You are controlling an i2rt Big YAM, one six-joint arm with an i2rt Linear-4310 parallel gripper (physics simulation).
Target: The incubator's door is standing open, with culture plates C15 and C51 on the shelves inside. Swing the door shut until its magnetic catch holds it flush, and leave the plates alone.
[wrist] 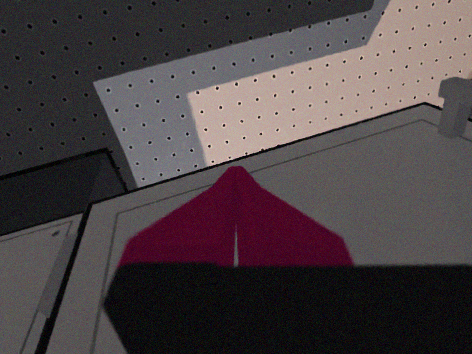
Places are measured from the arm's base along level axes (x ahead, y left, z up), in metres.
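Pixels of known places: gripper, between the fingertips: (235, 177).
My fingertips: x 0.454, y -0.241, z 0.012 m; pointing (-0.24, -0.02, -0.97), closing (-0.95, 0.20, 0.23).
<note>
For each thing: its top centre in the pictures, then the offset to it from my fingertips. "spot": a spot on its surface instead.
- incubator's door, a spot on its surface: (380, 200) spot: 0.083 m back, 0.051 m left, 0.005 m down
- grey post-like fitting, a spot on its surface: (453, 112) spot: 0.168 m back, 0.031 m left, 0.043 m down
The incubator's door (380, 200) is a large grey panel with a thin inset line and a dark edge. It fills the middle and right of the wrist view and looks tilted, with its upper edge rising to the right. My gripper (235, 177) is shut and empty, its crimson fingers pressed together in front of the panel near its upper edge. The fingers and the black gripper body hide the lower middle of the panel. Whether the fingertips touch it I cannot tell. Culture plates C15 and C51 and the shelves do not show, and the catch cannot be made out.
A grey post-like fitting (453, 112) stands at the panel's upper right corner. At the left is a dark box-like top (55, 185) above another light grey panel (25, 270) with a grey vertical strip. A perforated wall (280, 110) rises behind, partly in shadow.
</note>
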